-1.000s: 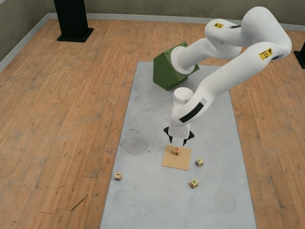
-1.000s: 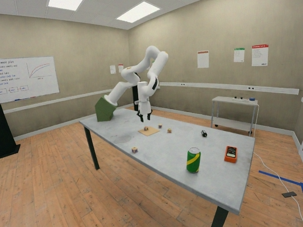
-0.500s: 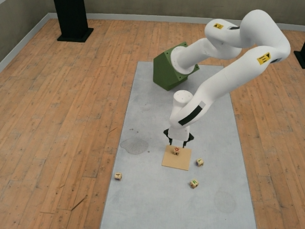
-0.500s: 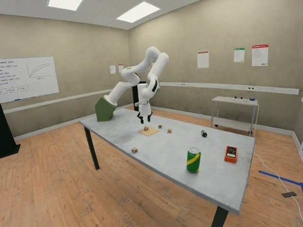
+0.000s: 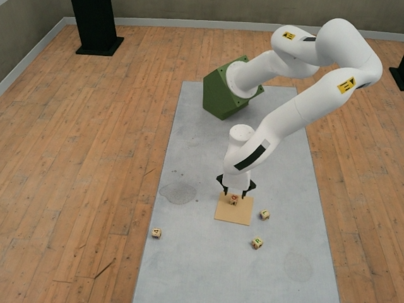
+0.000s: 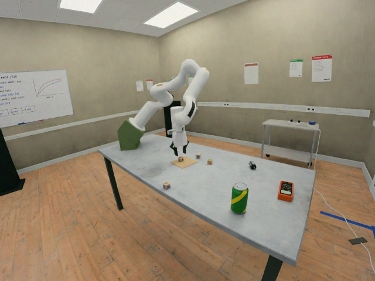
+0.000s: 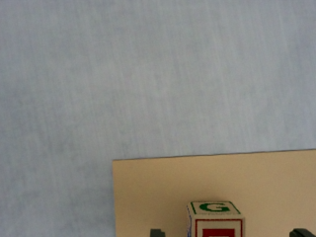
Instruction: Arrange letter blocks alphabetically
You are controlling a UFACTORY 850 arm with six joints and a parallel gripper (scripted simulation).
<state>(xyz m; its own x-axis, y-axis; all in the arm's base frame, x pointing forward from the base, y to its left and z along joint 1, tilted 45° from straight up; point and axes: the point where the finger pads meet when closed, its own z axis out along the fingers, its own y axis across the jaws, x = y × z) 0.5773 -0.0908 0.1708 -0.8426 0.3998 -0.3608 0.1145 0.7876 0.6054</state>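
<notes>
Right now my hand is 70 mm above the tan square mat, 30 mm short of it and 10 mm to the right of it. Round my hand: block marked 4: 270 mm to the right, 200 mm ahead, 60 mm below; green can: 570 mm ahead, 180 mm to the right, 10 mm below; small black object: 450 mm ahead, 210 mm to the left, 50 mm below.
</notes>
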